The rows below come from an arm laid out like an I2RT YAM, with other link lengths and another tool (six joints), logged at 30 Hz.
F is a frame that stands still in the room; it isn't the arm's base.
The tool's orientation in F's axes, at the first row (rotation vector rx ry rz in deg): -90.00 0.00 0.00
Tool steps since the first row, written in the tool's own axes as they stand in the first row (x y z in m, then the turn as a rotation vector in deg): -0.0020 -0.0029 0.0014 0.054 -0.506 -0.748; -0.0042 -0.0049 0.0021 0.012 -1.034 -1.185; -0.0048 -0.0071 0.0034 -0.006 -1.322 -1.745; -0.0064 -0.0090 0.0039 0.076 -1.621 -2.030
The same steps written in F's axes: -0.0020 0.0014 0.0029 0.054 -0.748 0.506; -0.0042 0.0021 0.0049 0.012 -1.185 1.034; -0.0048 0.0034 0.0071 -0.006 -1.745 1.322; -0.0064 0.0039 0.0090 0.076 -2.030 1.621
